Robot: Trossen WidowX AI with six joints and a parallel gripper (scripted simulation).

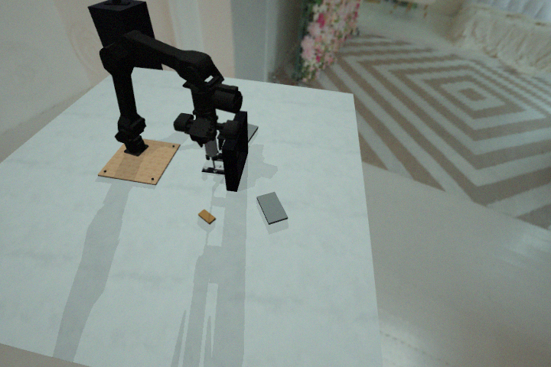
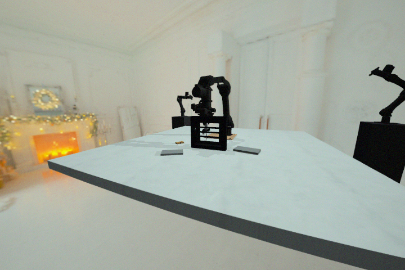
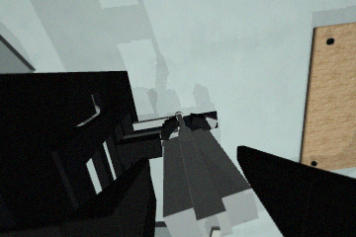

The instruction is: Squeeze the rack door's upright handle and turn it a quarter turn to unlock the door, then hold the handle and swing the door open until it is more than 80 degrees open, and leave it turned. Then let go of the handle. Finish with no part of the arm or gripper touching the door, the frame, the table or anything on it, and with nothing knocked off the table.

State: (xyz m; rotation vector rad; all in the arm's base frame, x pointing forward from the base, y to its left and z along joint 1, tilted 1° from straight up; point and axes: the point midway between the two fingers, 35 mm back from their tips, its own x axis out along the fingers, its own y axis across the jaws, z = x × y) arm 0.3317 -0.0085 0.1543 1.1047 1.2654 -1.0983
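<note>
Right now the grey upright handle is 10 mm to the left of my gripper tip and 20 mm below it. Round my gripper tip: grey slab 230 mm ahead, 70 mm to the right, 120 mm below; then small brown block 60 mm ahead, 170 mm to the right, 120 mm below.
</note>
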